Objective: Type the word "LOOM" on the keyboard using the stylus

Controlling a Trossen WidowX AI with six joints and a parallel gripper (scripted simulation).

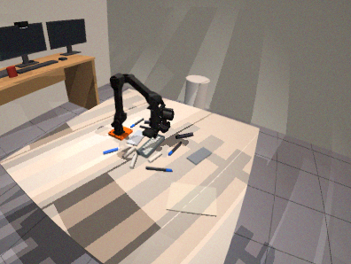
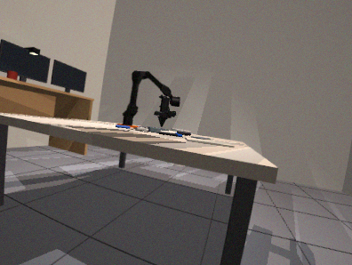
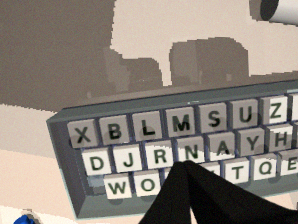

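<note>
Right now my gripper tip is 20 cm to the left of the blue stylus, 14 cm past it and 3 cm above it. From my gripper tip the other things lie so: grey slab (28 cm ahead, 8 cm to the left, 4 cm below); then paper sheet (40 cm ahead, 21 cm to the right, 4 cm below).
</note>
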